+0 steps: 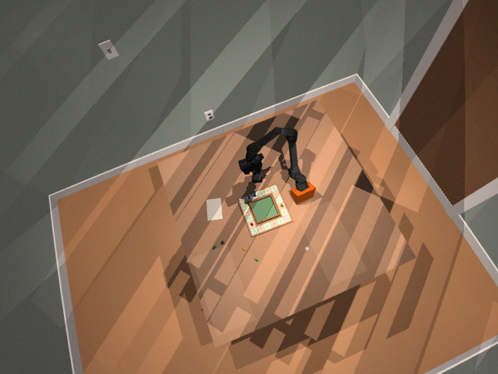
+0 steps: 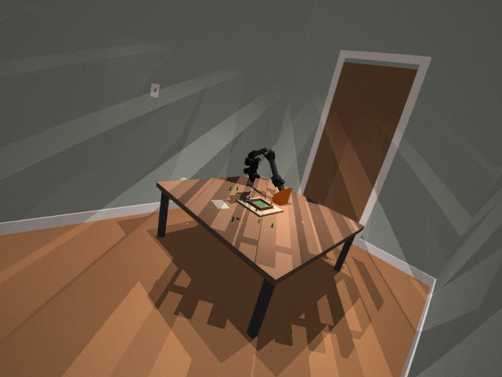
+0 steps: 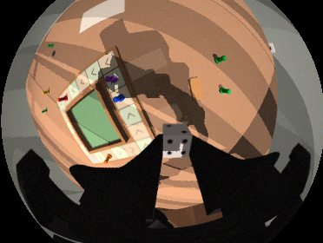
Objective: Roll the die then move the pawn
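The red pawn lies 240 mm to the left of my gripper tip, 190 mm ahead of it and 100 mm below it. Also, from my gripper tip: grey-white die (right at my gripper tip); then purple pawn (120 mm ahead, 100 mm below, 70 mm to the left); then blue pawn (100 mm below, 80 mm to the left, 80 mm ahead).
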